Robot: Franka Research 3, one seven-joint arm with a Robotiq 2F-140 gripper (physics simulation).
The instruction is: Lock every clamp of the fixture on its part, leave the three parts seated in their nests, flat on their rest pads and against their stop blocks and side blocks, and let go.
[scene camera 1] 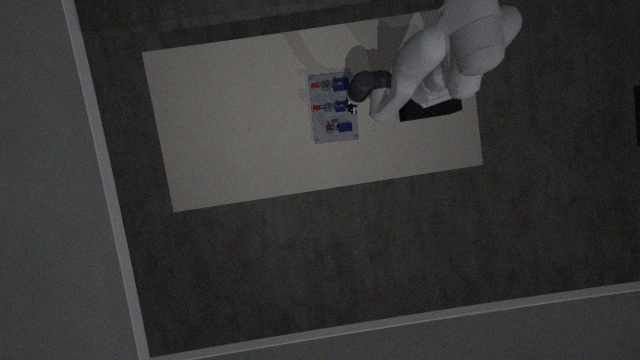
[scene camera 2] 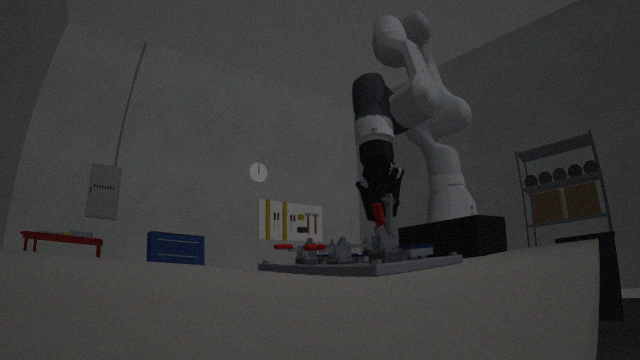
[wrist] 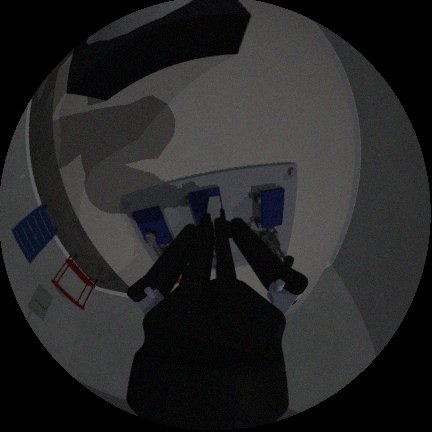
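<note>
The grey fixture plate (scene camera 1: 334, 137) (scene camera 2: 320, 270) (wrist: 240, 179) holds three blue parts. The top-row part (scene camera 1: 341, 83) (wrist: 151, 225) and middle part (scene camera 1: 340, 106) (wrist: 198, 201) have clamps whose red handles (scene camera 1: 314, 86) (scene camera 1: 316, 108) lie flat; in scene camera 2 the handles (scene camera 2: 283, 246) (scene camera 2: 314, 247) are horizontal. The third part (scene camera 1: 345, 127) (wrist: 272, 207) has its clamp open, with its red handle (scene camera 2: 378, 214) and grey arm upright. My gripper (scene camera 1: 352, 107) (scene camera 2: 385, 216) (wrist: 215, 203) is shut, its tips over or near the middle part, which they partly hide. Exact contact and seating cannot be told.
The pale table (scene camera 1: 240, 125) carries the fixture. The robot's black base block (scene camera 1: 431, 110) (scene camera 2: 450, 235) stands behind it. The upright clamp parts stick up near the fingers in scene camera 2. A shelf rack, a red bench (scene camera 2: 62, 238) and a blue cabinet (scene camera 2: 176, 248) stand farther away.
</note>
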